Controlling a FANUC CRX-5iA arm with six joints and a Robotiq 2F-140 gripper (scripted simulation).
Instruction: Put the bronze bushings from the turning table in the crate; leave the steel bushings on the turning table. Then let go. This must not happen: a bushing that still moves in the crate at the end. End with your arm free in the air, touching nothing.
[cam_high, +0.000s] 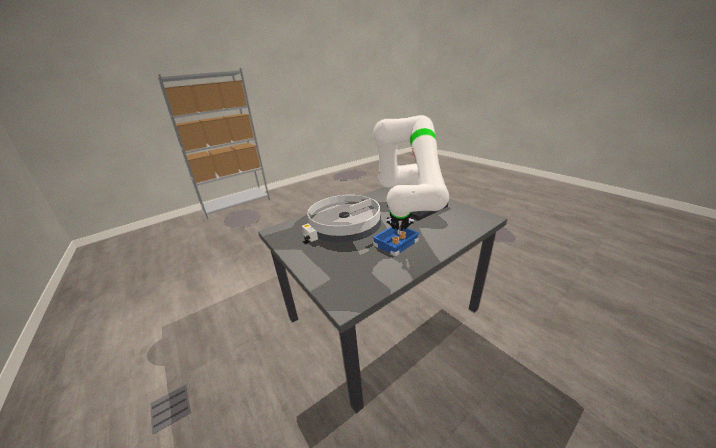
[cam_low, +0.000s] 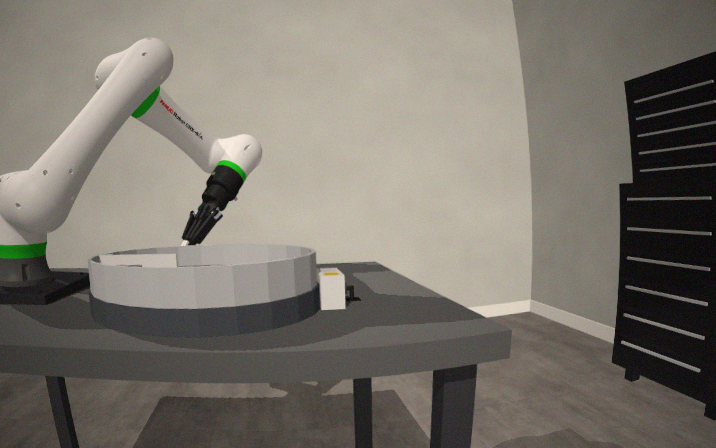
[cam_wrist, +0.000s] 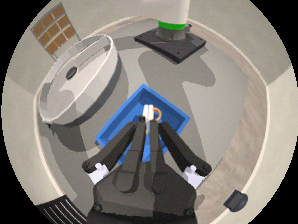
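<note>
Right now the blue crate is 3 cm ahead of my hand, 1 cm to the left of it and 4 cm below it. Also, from my hand: round turning table: 14 cm ahead, 34 cm to the right, 1 cm below.
</note>
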